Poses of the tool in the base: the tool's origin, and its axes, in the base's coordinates. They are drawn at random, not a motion.
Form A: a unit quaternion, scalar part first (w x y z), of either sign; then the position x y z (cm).
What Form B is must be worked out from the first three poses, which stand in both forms.
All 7 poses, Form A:
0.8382, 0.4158, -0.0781, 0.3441, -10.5, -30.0, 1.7
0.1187, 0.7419, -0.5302, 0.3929, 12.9, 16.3, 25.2
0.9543, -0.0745, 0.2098, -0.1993, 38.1, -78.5, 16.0
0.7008, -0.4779, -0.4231, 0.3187, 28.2, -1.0, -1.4
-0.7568, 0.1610, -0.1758, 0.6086, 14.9, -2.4, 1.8
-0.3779, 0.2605, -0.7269, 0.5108, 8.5, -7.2, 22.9
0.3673, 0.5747, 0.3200, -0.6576, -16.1, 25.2, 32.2
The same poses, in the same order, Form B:
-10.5, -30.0, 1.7, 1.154, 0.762, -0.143, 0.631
12.9, 16.3, 25.2, 2.904, 0.747, -0.534, 0.396
38.1, -78.5, 16.0, 0.607, -0.249, 0.702, -0.667
28.2, -1.0, -1.4, 1.589, -0.670, -0.593, 0.447
14.9, -2.4, 1.8, 1.425, -0.246, 0.269, -0.931
8.5, -7.2, 22.9, 2.367, -0.281, 0.785, -0.552
-16.1, 25.2, 32.2, 2.389, 0.618, 0.344, -0.707

